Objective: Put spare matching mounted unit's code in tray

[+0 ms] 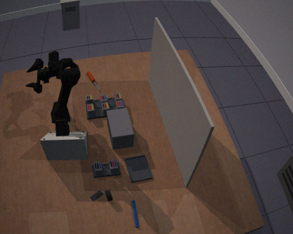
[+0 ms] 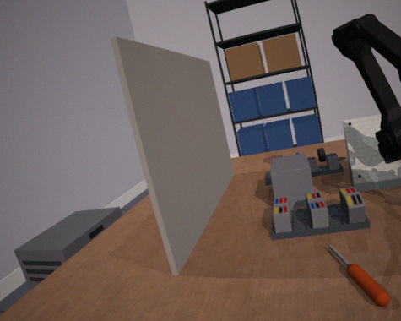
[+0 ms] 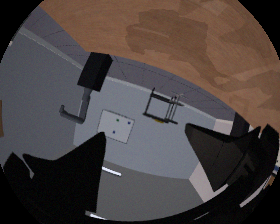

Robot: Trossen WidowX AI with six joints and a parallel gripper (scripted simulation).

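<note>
Now: the grey spare 420 mm ahead of my gripper tip, 140 mm below it and 120 mm to the right of it. From my gripper tip the other things lie so: grey mounted unit 470 mm ahead, 320 mm to the right, 130 mm below; then rack 520 mm to the right, 370 mm ahead, 170 mm below; then tray 540 mm to the right, 510 mm ahead, 170 mm below.
</note>
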